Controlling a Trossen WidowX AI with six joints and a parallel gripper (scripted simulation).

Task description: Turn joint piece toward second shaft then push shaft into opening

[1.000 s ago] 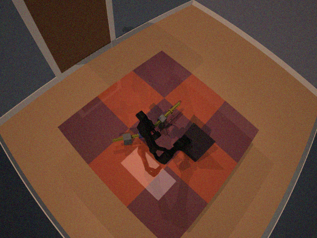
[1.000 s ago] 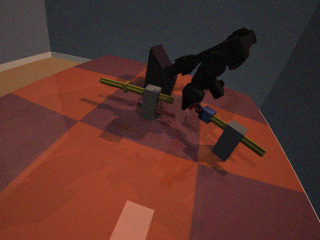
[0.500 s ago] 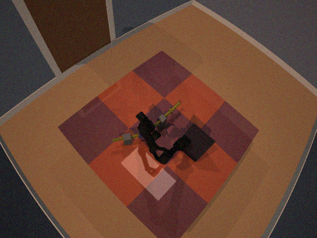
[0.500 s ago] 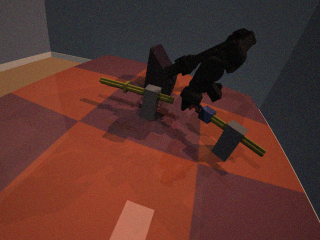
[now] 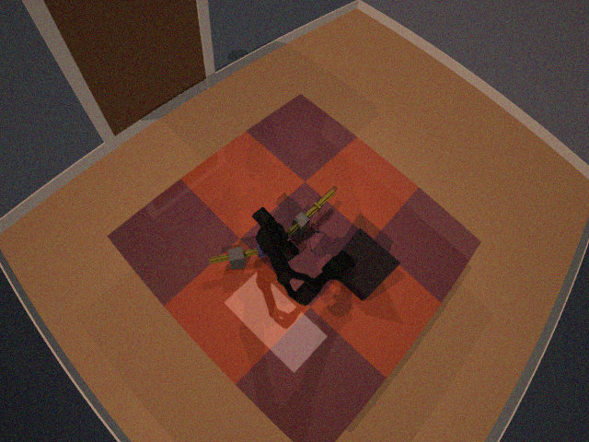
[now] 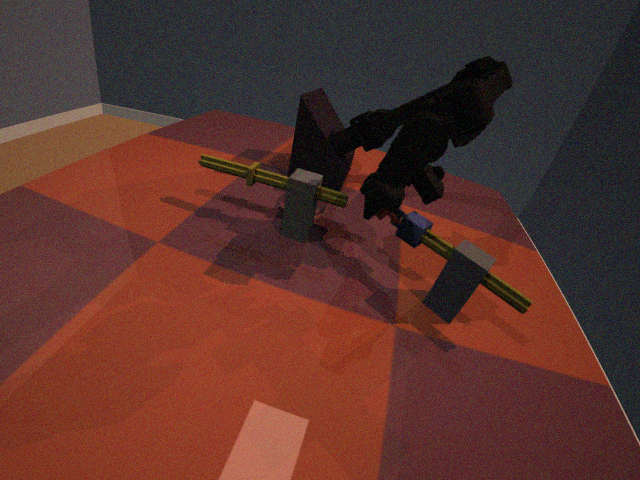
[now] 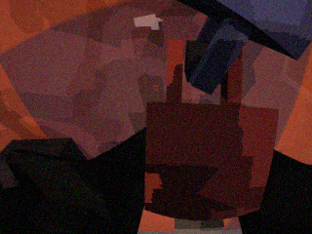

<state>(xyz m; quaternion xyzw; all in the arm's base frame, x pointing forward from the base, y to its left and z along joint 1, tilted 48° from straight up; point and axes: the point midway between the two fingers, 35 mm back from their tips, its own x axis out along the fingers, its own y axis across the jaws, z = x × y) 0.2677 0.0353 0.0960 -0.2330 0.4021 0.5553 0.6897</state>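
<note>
Now: the red square joint piece 3 cm above my gripper tip, 2 cm to the left of it and 1 cm ahead of it.
</note>
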